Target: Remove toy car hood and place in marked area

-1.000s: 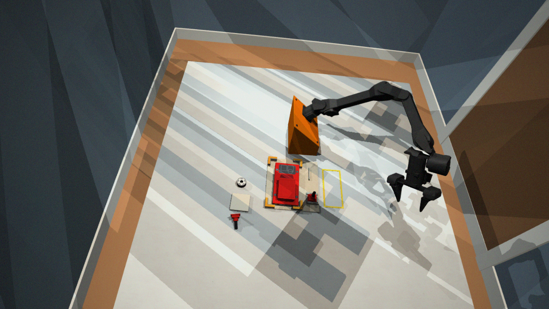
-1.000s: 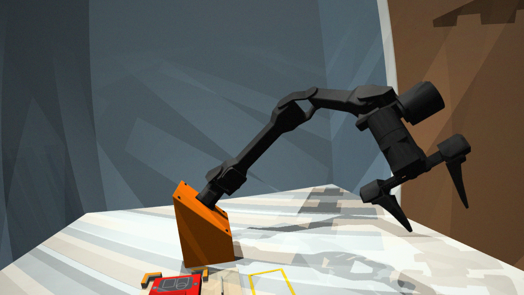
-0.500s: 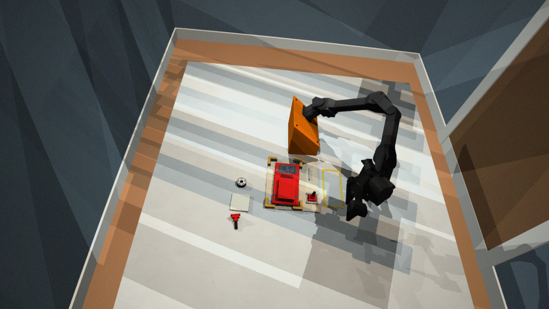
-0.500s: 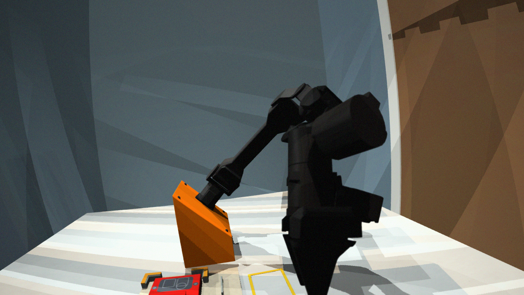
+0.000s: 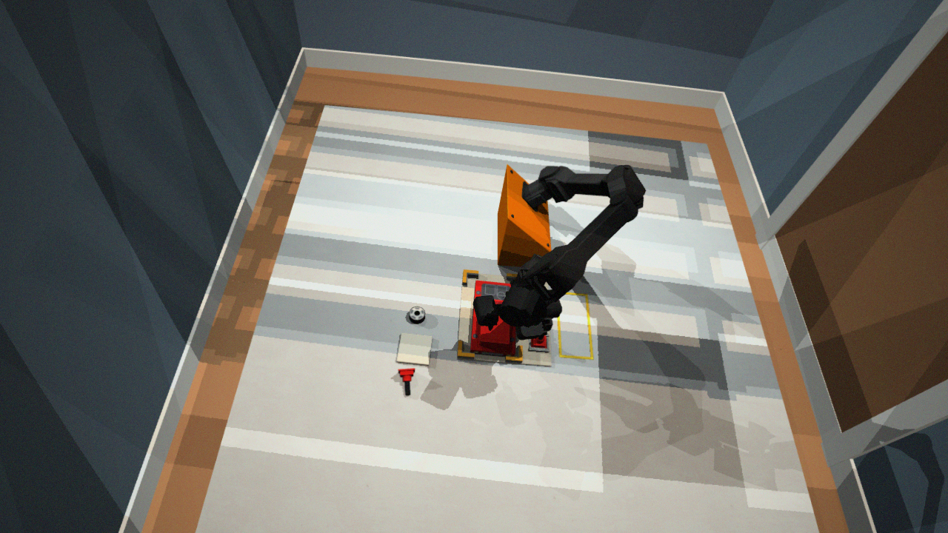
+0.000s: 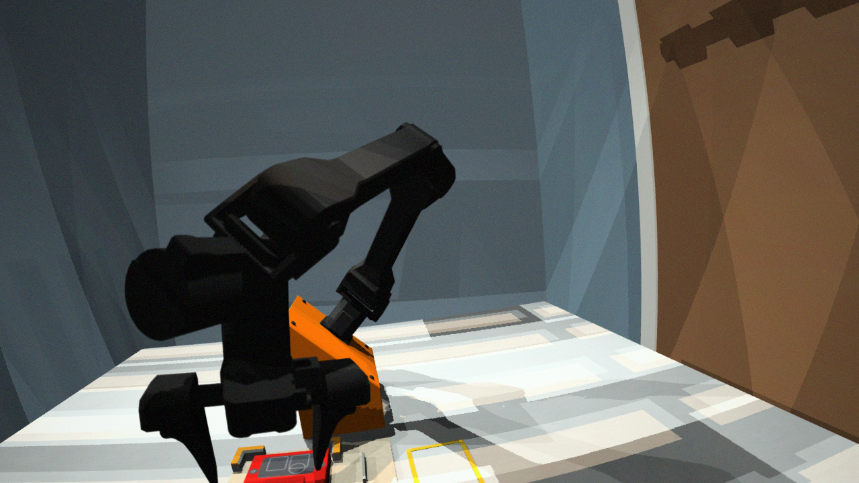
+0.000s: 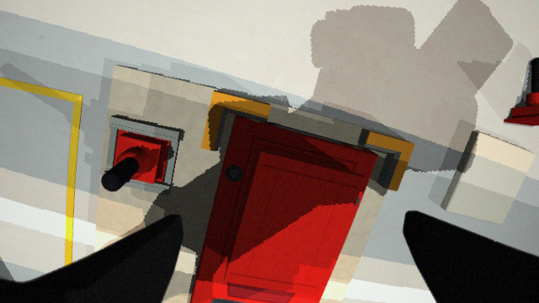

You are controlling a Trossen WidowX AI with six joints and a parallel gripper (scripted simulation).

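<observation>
My gripper tip is now 7 cm above the hood, 4 cm past it and 3 cm to the left of it. Also, from my gripper tip: beige tile 21 cm to the right, 11 cm below, 4 cm ahead; wheel 22 cm to the right, 11 cm below, 5 cm behind.
</observation>
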